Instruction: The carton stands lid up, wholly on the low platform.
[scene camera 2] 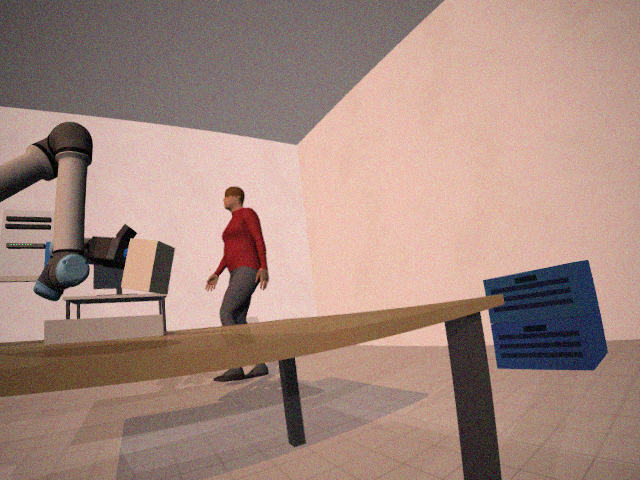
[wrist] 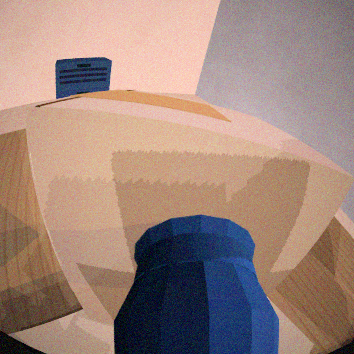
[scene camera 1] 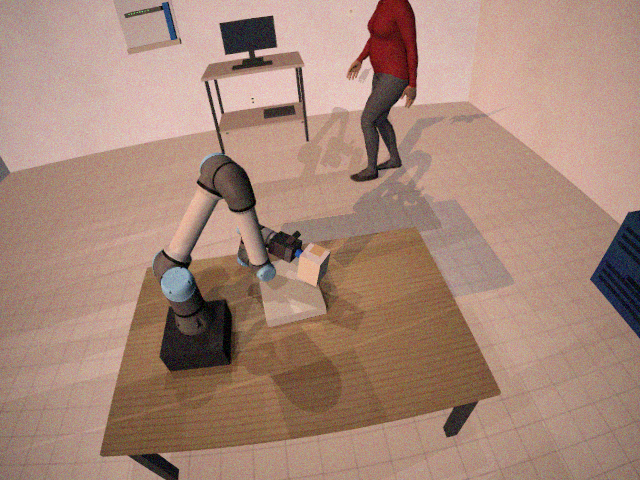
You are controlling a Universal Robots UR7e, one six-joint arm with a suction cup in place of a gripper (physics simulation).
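Where they show: hand at its tool point: [scene camera 2: 140,255] [wrist: 192,232] [scene camera 1: 306,257]; arm's base at its link origin: [scene camera 1: 195,319].
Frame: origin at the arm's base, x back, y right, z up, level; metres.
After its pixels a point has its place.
Note:
The pale carton [scene camera 1: 311,266] {x -0.449, y -0.167, z 0.109 m} [scene camera 2: 139,265] {x -0.435, y -0.173, z 0.071 m} [wrist: 165,180] hangs in the air above the low platform [scene camera 1: 293,304] {x -0.365, y -0.118, z -0.056 m} [scene camera 2: 103,329] {x -0.373, y -0.071, z -0.080 m}, its lid side with an orange patch facing up and slightly tilted. In the second scene view a gap shows between the carton's underside and the platform. My suction gripper [scene camera 1: 298,253] [scene camera 2: 126,252] [wrist: 196,240], a blue cup, is shut on a side face of the carton. The carton's far side and underside are hidden in the wrist view.
The platform stands on the wooden table [scene camera 1: 403,330] {x -0.794, y -0.014, z -0.104 m} [scene camera 2: 310,330] {x -0.713, y 0.278, z -0.103 m} beside the arm's black base [scene camera 1: 196,346] {x -0.037, y 0.122, z 0.001 m}. A person in red [scene camera 1: 392,46] [scene camera 2: 242,237] stands beyond the table. A desk with a monitor [scene camera 1: 248,35] is at the back. Blue crates [scene camera 1: 622,273] [scene camera 2: 542,315] [wrist: 83,77] are at the right.

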